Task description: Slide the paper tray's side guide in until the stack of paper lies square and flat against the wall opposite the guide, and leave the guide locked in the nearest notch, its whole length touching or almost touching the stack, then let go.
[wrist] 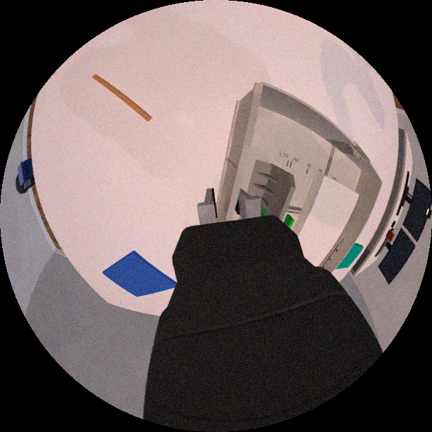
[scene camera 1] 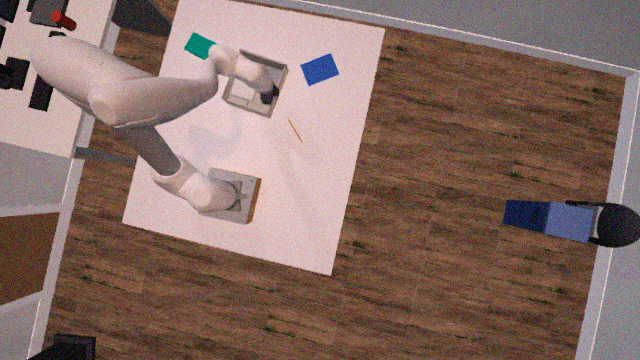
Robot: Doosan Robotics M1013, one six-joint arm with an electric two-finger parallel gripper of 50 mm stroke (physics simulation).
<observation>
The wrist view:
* my gripper: 222, 195
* blue sheet: 132, 272
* white paper stack: 328, 205
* paper tray: 269, 124
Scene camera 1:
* blue sheet: 322, 68
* paper tray: 256, 106
</observation>
